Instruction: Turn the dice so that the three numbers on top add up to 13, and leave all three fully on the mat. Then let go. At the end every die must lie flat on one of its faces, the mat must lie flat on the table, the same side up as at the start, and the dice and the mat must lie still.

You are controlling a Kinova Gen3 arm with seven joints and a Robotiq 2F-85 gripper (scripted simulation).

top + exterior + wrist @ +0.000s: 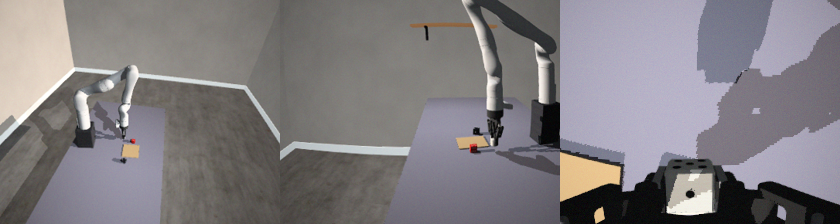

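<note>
The tan mat is 9 cm ahead of my hand, 12 cm to the right of it and 5 cm below it. Also, from my hand: black die 6 cm ahead, 24 cm to the right, 4 cm below; then red die 9 cm ahead, 1 cm to the right, 4 cm below; then white die right at my hand.
</note>
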